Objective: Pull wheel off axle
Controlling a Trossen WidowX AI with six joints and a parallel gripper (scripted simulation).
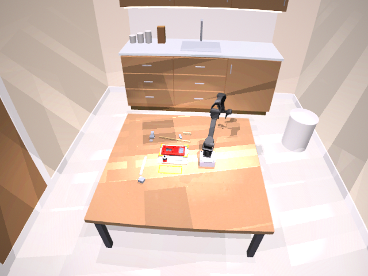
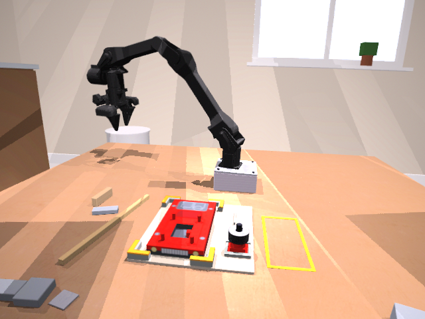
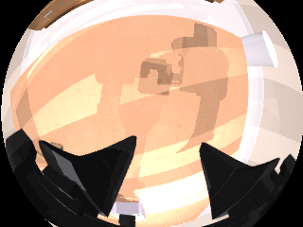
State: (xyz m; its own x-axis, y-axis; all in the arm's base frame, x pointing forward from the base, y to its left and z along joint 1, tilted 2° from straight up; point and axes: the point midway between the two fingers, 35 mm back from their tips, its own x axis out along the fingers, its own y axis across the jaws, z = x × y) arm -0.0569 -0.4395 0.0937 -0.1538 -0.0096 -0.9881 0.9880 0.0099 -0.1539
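Right now the long wooden stick is 40 cm ahead of my gripper tip, 25 cm to the left of it and 13 cm below it.
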